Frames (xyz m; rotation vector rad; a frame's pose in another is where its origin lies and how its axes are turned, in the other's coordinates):
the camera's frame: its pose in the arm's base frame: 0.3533 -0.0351 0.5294 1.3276 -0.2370 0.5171
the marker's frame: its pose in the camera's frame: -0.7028 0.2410 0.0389 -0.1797 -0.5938 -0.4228
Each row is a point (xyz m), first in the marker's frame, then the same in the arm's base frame.
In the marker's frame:
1: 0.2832 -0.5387 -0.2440
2: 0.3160 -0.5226 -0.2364
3: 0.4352 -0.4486 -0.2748
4: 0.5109 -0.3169 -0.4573
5: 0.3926 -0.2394 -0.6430
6: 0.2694 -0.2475 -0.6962
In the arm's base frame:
1: 0.0335 -0.2559 -0.0861
2: 0.0577 -0.2724 -0.0629
3: 0.1757 -0.2714 0.0222
4: 0.3193 -0.1122 0.1242
5: 0.2975 0.1198 0.1372
6: 0.2148 0.2171 0.0952

